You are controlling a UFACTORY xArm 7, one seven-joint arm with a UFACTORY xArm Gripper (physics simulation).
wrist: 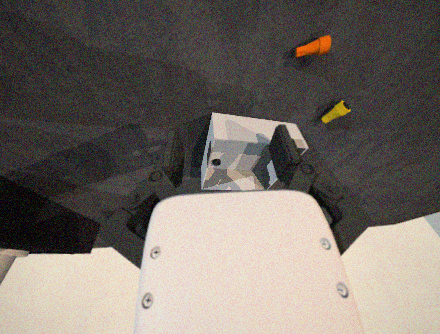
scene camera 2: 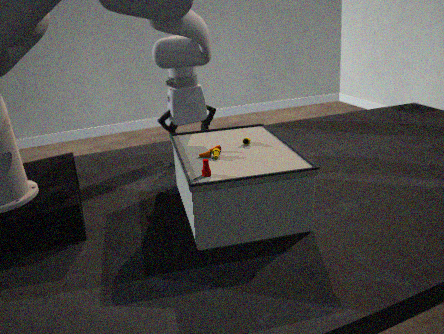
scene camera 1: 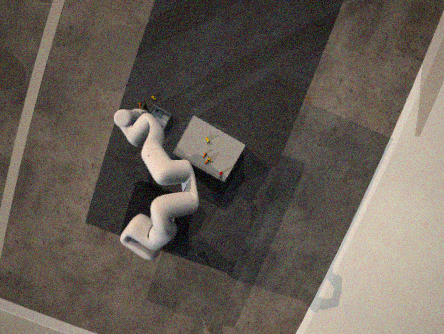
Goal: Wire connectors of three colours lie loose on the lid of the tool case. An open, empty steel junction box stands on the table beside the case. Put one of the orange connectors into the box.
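Places are measured from the arm's base along level axes (x ahead, y left, z up), in metres.
Pixels of known places: gripper, fingertip midpoint: [wrist: 227, 138]; arm's base at its link origin: [scene camera 2: 7, 198].
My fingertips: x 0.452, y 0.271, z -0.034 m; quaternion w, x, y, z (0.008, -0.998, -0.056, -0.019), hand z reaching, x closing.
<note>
Ahead of a thing's pixels: the offset from my fingertips to its top centre. "spot": to the spot under its first point.
The steel junction box {0.002 m up, 0.032 m ahead, 0.055 m right} [scene camera 1: 162, 116] [wrist: 245, 128] stands open on the table beside the tool case; no connector shows in the visible part of its inside. My gripper [wrist: 227, 138] [scene camera 2: 188, 129] is open and empty, its fingers spread over the box in the wrist view. The right finger and the gripper body hide part of the box. An orange connector {0.024 m down, 0.061 m ahead, 0.065 m left} [wrist: 314, 46] [scene camera 1: 140, 105] lies on the table outside the box. Two orange connectors, one nearer {0.098 m up, 0.069 m back, 0.373 m right} [scene camera 1: 207, 161] and one just behind it {0.098 m up, 0.042 m back, 0.352 m right} [scene camera 1: 205, 155], lie close together on the case lid {spot: 0.086 m up, 0.017 m ahead, 0.436 m right} [scene camera 1: 225, 150] [scene camera 2: 280, 155].
A yellow connector {0.021 m down, 0.122 m ahead, 0.010 m left} [wrist: 336, 112] [scene camera 1: 153, 97] lies on the table near the box. On the lid lie a yellow connector {0.101 m up, 0.032 m ahead, 0.336 m right} [scene camera 1: 208, 140] [scene camera 2: 246, 141], another yellow one {0.101 m up, 0.051 m back, 0.384 m right} [scene camera 1: 210, 160] [scene camera 2: 215, 153] against the orange ones, and a red connector {0.114 m up, 0.095 m back, 0.459 m right} [scene camera 1: 221, 173] [scene camera 2: 206, 168] near a corner.
</note>
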